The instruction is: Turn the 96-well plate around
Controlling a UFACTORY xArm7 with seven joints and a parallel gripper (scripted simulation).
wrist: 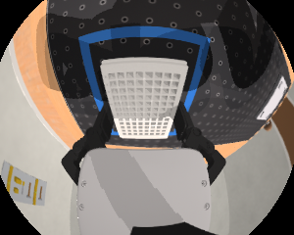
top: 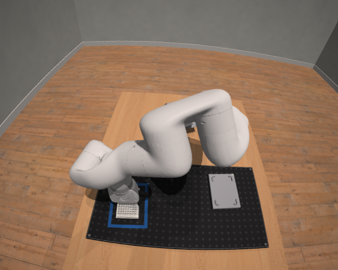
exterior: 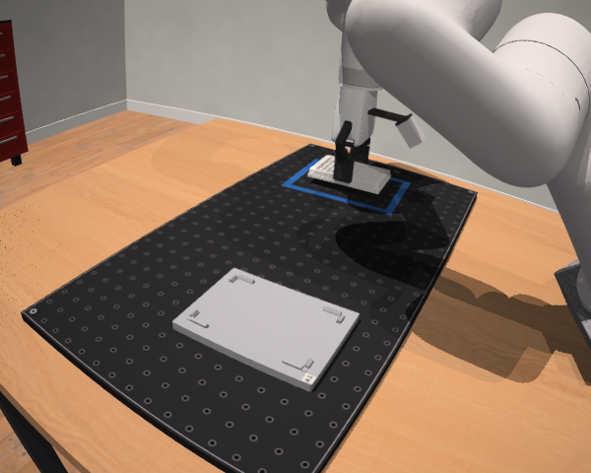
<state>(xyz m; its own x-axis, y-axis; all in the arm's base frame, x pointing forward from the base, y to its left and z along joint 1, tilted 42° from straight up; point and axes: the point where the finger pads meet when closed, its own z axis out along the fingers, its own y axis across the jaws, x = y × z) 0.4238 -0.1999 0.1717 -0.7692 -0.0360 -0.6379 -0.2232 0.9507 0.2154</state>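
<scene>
My gripper is now 160 mm past the grey plate nest N1, 370 mm to the right of it and 30 mm above it. Also, from my hand: white 96-well plate 10 mm below; A1 label 240 mm behind, 400 mm to the left, 20 mm below.
</scene>
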